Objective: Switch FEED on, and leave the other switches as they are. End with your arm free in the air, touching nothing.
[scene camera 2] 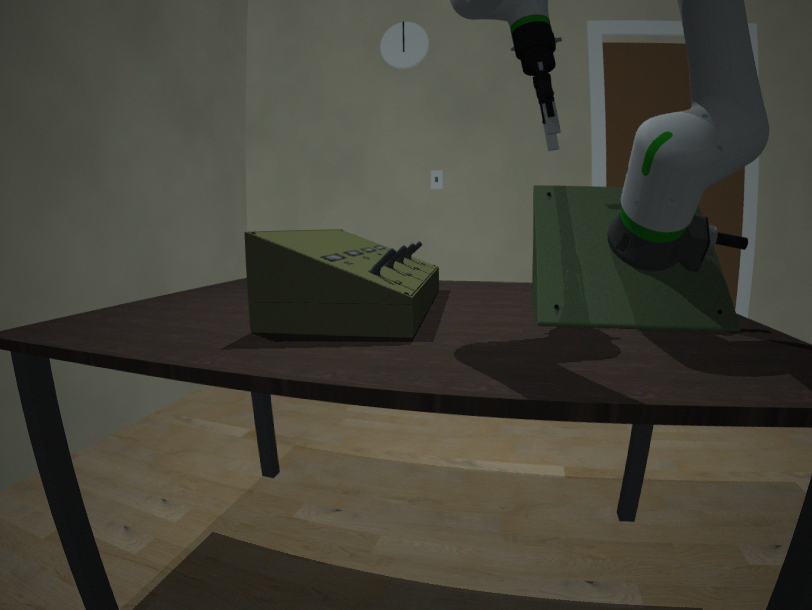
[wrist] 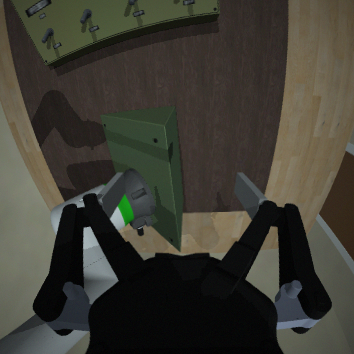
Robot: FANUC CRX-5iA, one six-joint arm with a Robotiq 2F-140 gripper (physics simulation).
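The olive switch box (scene camera 2: 331,308) (wrist: 135,25) stands on the table at left in the scene view and at the top edge of the wrist view, partly cut off. Several dark switch levers (scene camera 2: 382,261) (wrist: 86,16) stick up from its sloping face, with small display windows (scene camera 2: 332,258) (wrist: 38,6) behind them. The labels are too small to read, so I cannot tell which is FEED. My gripper (scene camera 2: 552,141) (wrist: 179,182) is open and empty, high in the air to the right of the box in the scene view, touching nothing.
A green wedge-shaped block (scene camera 2: 580,262) (wrist: 142,162) stands on the dark table (scene camera 2: 196,328) (wrist: 230,100) at right, beside the arm's base (scene camera 2: 646,246) (wrist: 142,192). A wall clock (scene camera 2: 405,44) and a door (scene camera 2: 643,98) are behind.
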